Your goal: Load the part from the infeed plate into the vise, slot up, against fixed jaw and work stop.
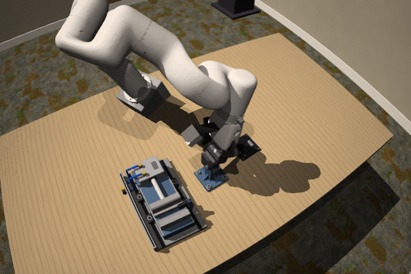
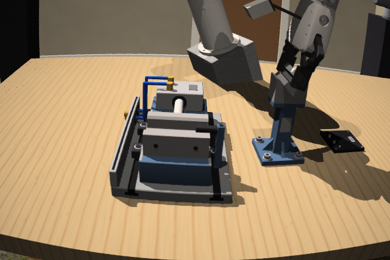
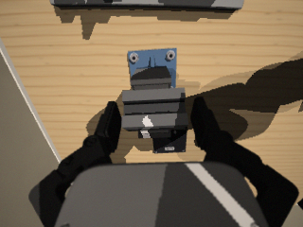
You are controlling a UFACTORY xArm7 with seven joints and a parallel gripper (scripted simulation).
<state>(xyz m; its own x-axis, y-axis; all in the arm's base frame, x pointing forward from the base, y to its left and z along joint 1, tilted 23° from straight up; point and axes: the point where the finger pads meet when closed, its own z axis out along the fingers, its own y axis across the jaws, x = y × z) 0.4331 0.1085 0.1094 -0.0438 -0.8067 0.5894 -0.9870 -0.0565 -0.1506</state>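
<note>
Right now the part is 1 cm to the right of my hand and 1 cm below it. Round my hand: blue base 16 cm below; then blue work stop post 8 cm ahead, 14 cm to the right, 11 cm below; then blue stand 11 cm below.
</note>
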